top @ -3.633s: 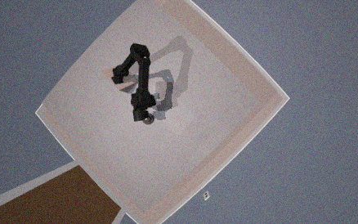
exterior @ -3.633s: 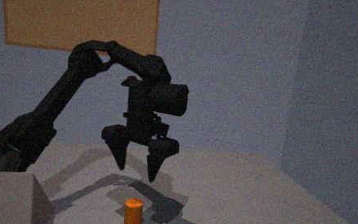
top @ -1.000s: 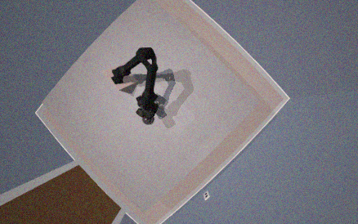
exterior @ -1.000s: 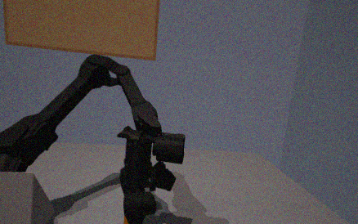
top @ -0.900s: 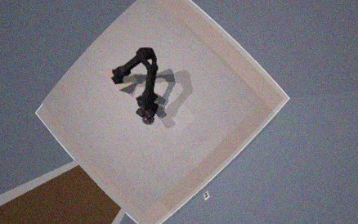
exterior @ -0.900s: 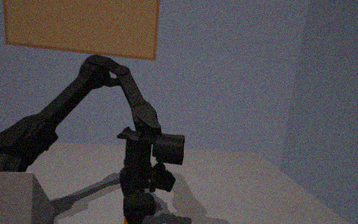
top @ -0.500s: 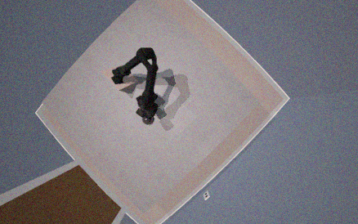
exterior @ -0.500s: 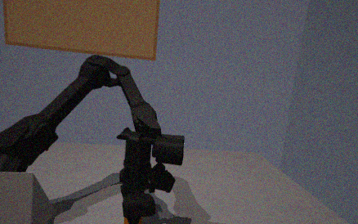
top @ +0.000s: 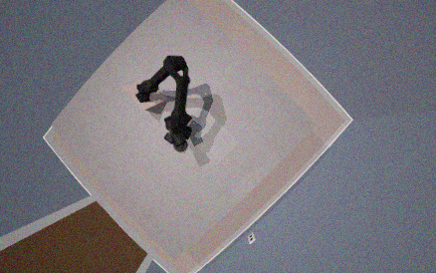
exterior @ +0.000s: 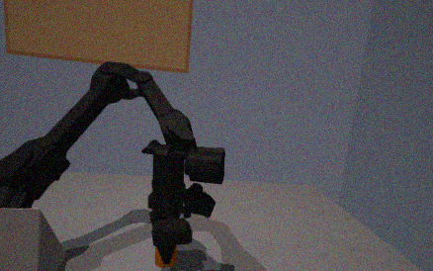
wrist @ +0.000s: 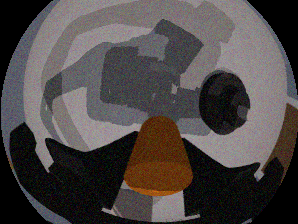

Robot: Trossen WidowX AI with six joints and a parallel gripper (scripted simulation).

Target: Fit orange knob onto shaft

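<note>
My gripper tip is 7 cm to the left of the dark round pedestal, 7 cm short of it and 1 cm above it. Round my gripper tip: orange knob 3 cm above.
</note>
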